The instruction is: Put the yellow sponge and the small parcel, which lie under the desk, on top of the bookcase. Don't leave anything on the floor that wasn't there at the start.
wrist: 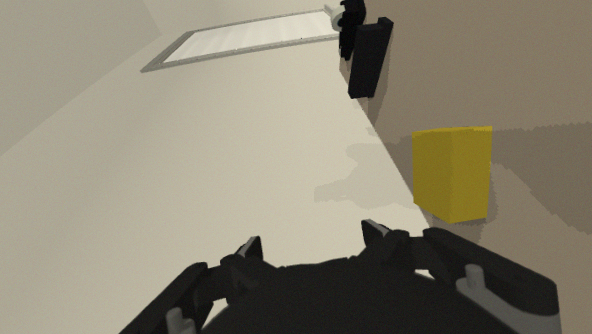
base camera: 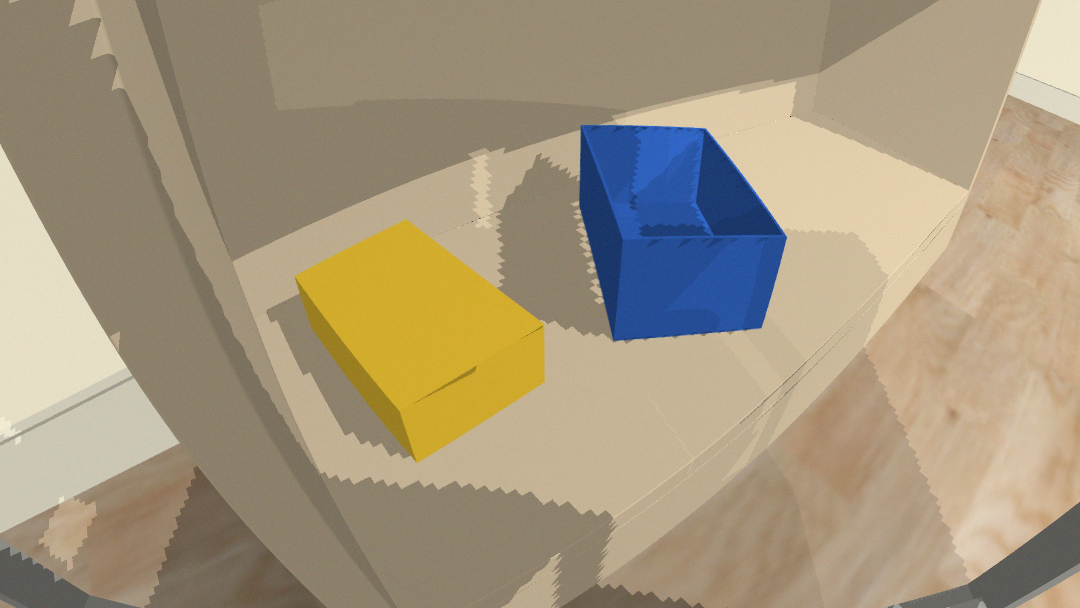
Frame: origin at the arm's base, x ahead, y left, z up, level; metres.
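Seen in the pictures: gripper, fingertip midpoint: [wrist: 312,239].
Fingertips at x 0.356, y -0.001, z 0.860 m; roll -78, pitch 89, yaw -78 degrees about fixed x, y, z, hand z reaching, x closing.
Note:
Offsets run from my fingertips to a thing's middle. Level surfaces: height alone.
A yellow block @[0.061 m ahead, 0.035 m right, 0.174 m down] [wrist: 450,175], which looks like the yellow sponge, rests on a brown surface @[0.197 m down] [wrist: 540,80] close to the pale wall in the wrist view. The surface looks like the top of the bookcase. My gripper [wrist: 312,239] is open and empty, with its fingertips below and left of the block in the picture, apart from it. The small parcel does not show in either view. The gripper does not show in the base camera view.
In the base camera view, a yellow box @[0.009 m back, 0.067 m left, 1.134 m down] [base camera: 419,313] and an open blue bin @[0.082 m ahead, 0.103 m right, 1.119 m down] [base camera: 691,287] stand inside a beige shelf compartment [base camera: 604,422]. In the wrist view, a long black block @[0.205 m ahead, 0.271 m right, 0.170 m down] [wrist: 370,60] lies near the wall [wrist: 225,150], beside a smaller dark object.

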